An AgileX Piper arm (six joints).
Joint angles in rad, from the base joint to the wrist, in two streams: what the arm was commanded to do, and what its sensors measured. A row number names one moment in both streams.
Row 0, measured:
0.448 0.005 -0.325 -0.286 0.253 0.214
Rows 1 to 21, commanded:
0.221 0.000 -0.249 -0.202 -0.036 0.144
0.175 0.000 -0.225 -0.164 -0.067 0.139
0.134 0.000 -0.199 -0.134 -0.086 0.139
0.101 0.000 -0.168 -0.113 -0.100 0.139
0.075 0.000 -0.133 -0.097 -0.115 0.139
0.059 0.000 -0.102 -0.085 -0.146 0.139
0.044 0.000 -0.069 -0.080 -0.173 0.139
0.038 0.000 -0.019 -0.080 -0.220 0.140
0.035 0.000 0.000 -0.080 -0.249 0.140
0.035 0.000 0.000 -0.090 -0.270 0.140
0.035 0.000 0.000 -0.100 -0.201 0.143
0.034 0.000 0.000 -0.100 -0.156 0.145
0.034 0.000 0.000 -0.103 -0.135 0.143
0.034 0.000 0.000 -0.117 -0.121 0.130
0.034 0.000 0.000 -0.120 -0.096 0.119
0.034 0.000 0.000 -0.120 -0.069 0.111
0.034 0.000 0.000 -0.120 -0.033 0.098
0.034 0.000 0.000 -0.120 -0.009 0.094
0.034 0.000 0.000 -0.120 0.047 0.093
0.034 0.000 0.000 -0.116 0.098 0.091
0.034 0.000 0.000 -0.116 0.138 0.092
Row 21, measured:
0.040 0.005 -0.007 -0.112 -0.022 0.110
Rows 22 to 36, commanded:
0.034 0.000 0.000 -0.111 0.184 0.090
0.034 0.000 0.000 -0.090 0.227 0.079
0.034 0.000 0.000 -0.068 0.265 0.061
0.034 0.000 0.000 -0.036 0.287 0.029
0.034 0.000 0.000 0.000 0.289 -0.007
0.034 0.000 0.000 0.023 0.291 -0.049
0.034 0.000 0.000 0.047 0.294 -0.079
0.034 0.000 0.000 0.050 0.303 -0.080
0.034 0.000 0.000 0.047 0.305 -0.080
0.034 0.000 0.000 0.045 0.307 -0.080
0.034 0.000 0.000 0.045 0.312 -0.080
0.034 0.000 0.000 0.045 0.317 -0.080
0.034 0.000 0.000 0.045 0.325 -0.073
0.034 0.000 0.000 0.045 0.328 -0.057
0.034 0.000 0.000 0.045 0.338 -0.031
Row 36, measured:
0.040 0.005 0.001 0.039 0.316 -0.066
